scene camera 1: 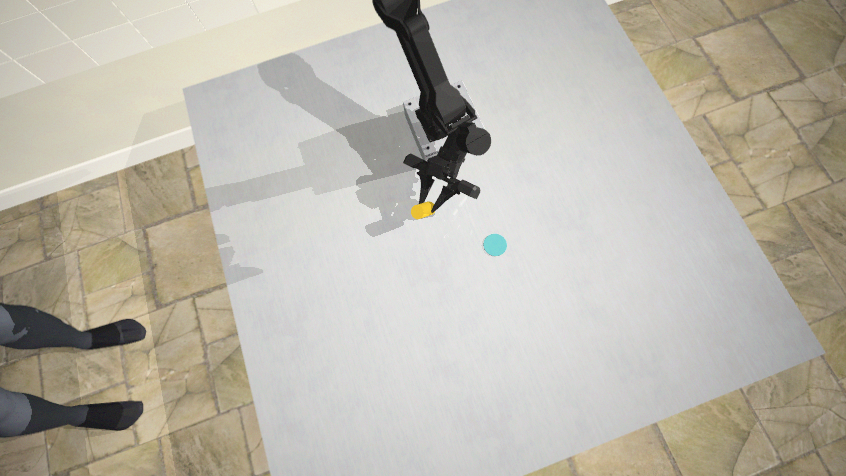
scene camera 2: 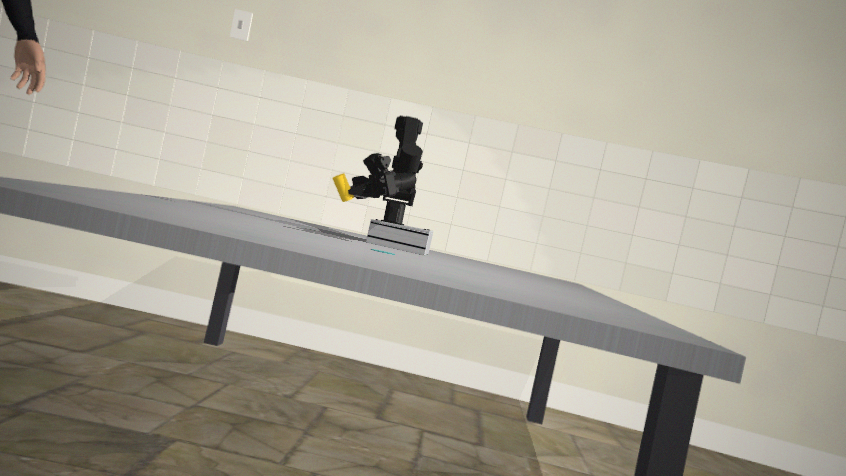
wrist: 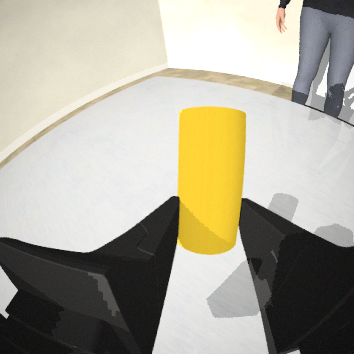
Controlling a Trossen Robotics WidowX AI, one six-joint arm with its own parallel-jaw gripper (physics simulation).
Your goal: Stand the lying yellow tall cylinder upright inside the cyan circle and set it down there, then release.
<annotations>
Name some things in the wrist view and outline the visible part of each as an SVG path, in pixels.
The gripper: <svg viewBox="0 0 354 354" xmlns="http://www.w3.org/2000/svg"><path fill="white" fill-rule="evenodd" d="M241 197L238 228L258 301L268 354L285 354L299 349L300 354L354 354L354 245L347 247L336 245L295 223L293 224L293 222L249 198ZM179 197L170 196L127 231L97 249L88 252L45 247L15 238L0 237L0 266L17 288L16 293L4 309L9 314L7 318L0 313L0 354L151 354L177 244Z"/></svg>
A yellow cylinder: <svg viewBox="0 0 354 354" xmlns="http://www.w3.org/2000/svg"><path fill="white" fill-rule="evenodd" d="M184 108L179 111L177 183L179 224L177 242L184 249L199 254L223 253L230 250L236 242L244 175L246 113L238 109L220 106Z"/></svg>
</annotations>
